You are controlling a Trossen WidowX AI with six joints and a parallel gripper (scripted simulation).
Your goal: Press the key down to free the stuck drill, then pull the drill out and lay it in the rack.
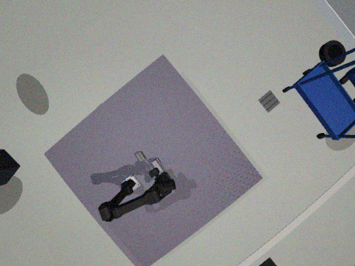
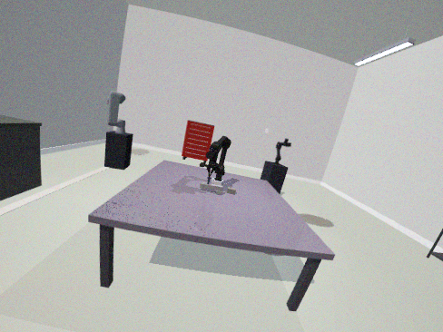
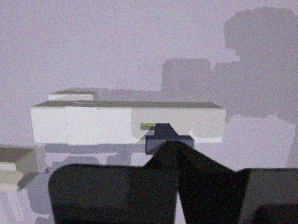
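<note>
My gripper tip is now 3 cm above the dark blue key. The rest, counted from my gripper tip: drill: 1 cm ahead, 6 cm to the left, 7 cm below; then grey rack: 2 cm behind, 22 cm to the left, 10 cm below.
</note>
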